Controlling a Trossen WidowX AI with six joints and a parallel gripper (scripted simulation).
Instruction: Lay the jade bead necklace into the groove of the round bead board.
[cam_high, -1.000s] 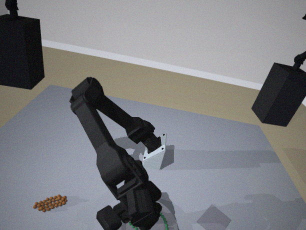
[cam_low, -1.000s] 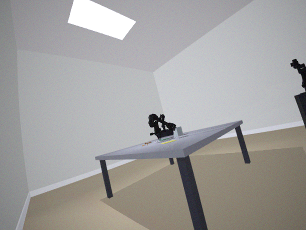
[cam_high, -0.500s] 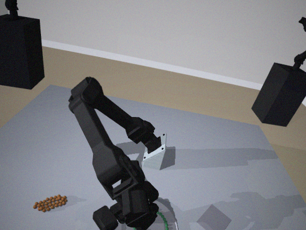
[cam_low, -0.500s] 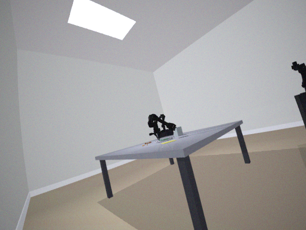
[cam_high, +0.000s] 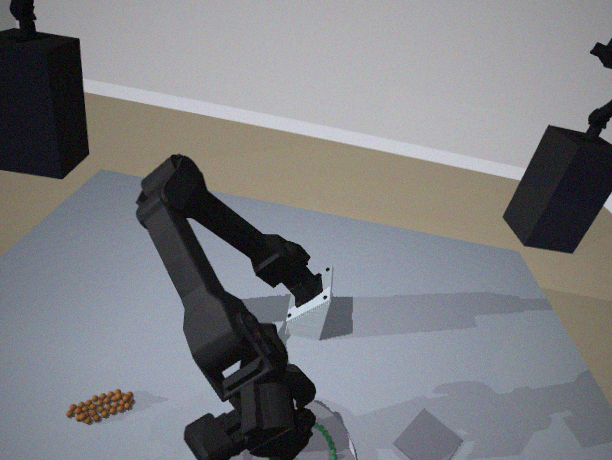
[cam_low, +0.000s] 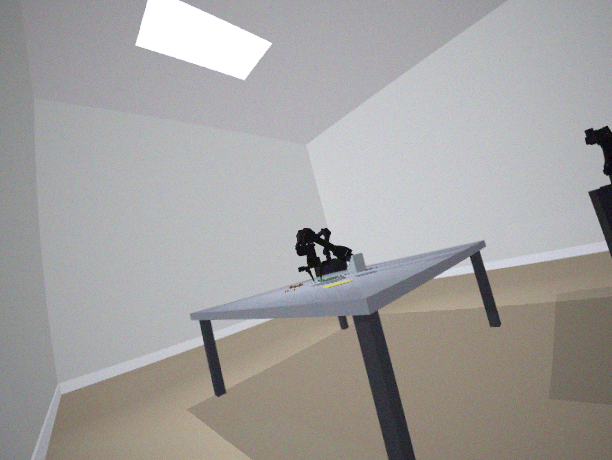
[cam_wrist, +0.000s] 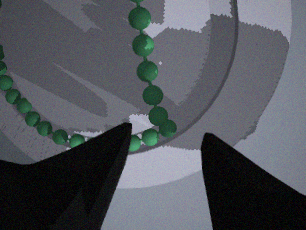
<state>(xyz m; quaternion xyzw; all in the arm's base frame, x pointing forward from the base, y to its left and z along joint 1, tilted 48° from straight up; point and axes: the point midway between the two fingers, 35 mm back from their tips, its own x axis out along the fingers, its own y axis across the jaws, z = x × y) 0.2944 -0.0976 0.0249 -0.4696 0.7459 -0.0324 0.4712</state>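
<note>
My gripper tip is now 6 cm to the right of the round bead board and 1 cm above it. Also, from my gripper tip: yellow strip (20 cm ahead, 29 cm to the left, 2 cm below); then flat grey square (4 cm behind, 30 cm to the left, 2 cm below).
</note>
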